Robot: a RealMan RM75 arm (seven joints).
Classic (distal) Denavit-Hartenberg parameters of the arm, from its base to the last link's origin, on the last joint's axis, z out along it. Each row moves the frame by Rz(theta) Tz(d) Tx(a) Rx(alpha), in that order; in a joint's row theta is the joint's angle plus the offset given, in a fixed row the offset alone. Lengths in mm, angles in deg.
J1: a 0  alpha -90  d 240.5  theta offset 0
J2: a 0  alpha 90  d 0  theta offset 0
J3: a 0  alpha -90  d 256  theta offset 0
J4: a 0  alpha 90  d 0  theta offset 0
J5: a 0  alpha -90  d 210  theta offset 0
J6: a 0  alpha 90  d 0  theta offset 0
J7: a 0  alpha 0  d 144  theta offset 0
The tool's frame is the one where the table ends.
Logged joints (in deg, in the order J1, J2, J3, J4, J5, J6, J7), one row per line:
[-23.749, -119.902, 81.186, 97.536, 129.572, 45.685, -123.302]
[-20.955, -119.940, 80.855, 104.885, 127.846, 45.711, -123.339]
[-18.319, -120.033, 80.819, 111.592, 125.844, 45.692, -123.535]
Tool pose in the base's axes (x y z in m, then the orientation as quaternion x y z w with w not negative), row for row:
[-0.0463, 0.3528, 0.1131, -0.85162, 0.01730, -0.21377, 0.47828]
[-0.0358, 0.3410, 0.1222, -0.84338, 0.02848, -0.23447, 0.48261]
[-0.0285, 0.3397, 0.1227, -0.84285, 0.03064, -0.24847, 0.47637]
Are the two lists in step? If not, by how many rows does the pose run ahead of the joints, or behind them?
The pose runs 2 rows ahead of the joints: the pose in row i belongs to the joints in row i + 2.
